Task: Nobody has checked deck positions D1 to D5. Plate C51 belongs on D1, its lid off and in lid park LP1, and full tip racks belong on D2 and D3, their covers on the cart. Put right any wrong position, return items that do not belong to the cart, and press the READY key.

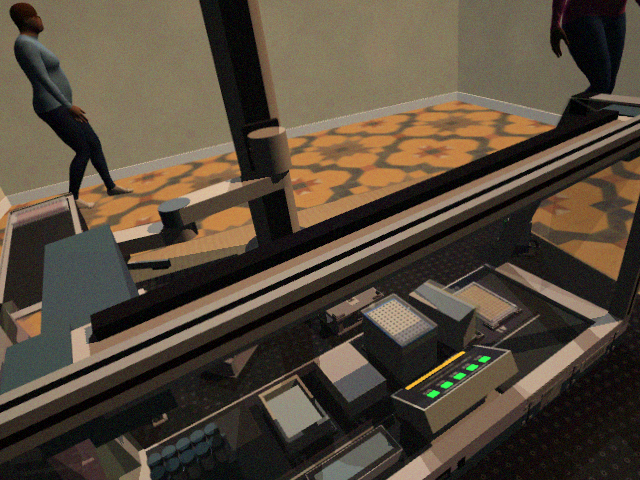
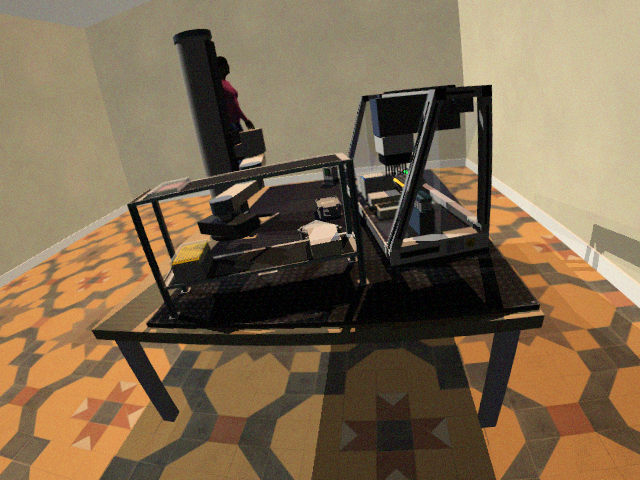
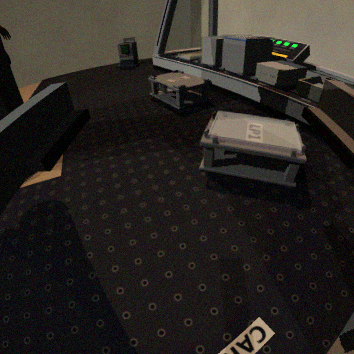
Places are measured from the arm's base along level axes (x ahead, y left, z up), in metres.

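Pixels of known places: gripper, between the fingertips: (image 1: 159, 277) (image 2: 263, 214) (image 3: 196, 91).
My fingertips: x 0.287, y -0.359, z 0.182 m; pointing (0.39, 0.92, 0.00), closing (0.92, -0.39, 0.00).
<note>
Ahead of a thing's pixels: the offset from my fingertips to its top centre.
My gripper (image 1: 149, 264) (image 2: 229, 233) (image 3: 196, 91) is open and empty above the table, short of the LP1 stand (image 3: 255, 134), whose top has a clear-edged sheet like a lid. On the deck, an open-looking plate (image 1: 485, 303) lies at the far end. Beside it stand a grey-topped box (image 1: 448, 302) (image 3: 212, 51), a tall blue-rimmed tip rack (image 1: 398, 317) (image 3: 246, 55) with its tips visible, a lower pale box (image 1: 351, 373) (image 3: 280, 73) and a shallow tray {dz -0.087, dx +0.441, dy +0.214 m} (image 1: 293, 408). A key panel (image 1: 465, 397) shows green lights and a yellow bar. Position labels and the READY label are unreadable.
The cart (image 2: 289, 166) holds a yellow tip rack {dz +0.001, dx -0.162, dy -0.239 m} (image 2: 190, 254) and a pale box {dz -0.028, dx +0.217, dy -0.145 m} (image 2: 325, 249) below, a clear item {dz +0.197, dx -0.162, dy -0.239 m} (image 2: 168, 187) on top. The RG stand (image 2: 328, 207) (image 3: 179, 80) is beyond LP1. Frame posts {dz +0.302, dx +0.716, dy -0.031 m} (image 2: 484, 165) surround the deck. Blue-capped tubes (image 1: 188, 446) stand near.
</note>
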